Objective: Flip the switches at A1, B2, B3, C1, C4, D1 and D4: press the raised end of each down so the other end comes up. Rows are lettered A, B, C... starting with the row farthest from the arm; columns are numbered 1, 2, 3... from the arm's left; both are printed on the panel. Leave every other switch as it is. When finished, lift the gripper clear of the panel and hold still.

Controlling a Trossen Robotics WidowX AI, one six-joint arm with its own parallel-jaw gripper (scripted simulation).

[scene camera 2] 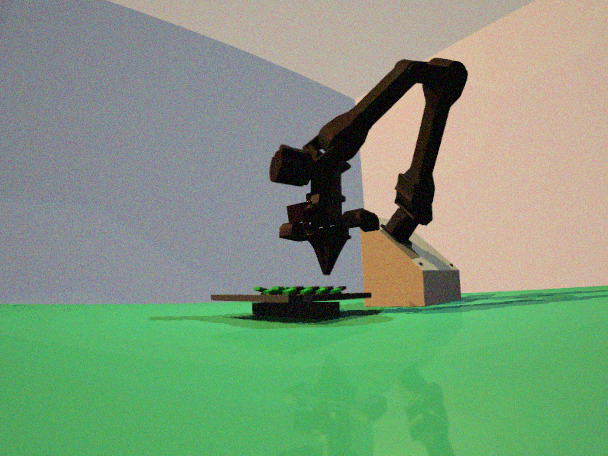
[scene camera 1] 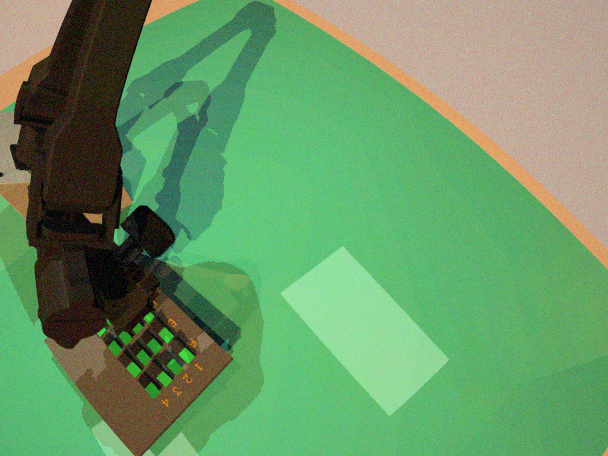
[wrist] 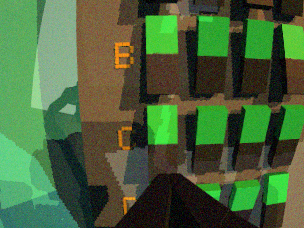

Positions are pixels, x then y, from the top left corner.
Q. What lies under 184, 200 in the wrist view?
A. My gripper.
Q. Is my gripper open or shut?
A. Shut.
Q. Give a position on a switch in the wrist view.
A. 162, 66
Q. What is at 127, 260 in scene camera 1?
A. My gripper.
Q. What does my gripper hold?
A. Nothing.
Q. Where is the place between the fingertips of my gripper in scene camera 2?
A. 326, 275
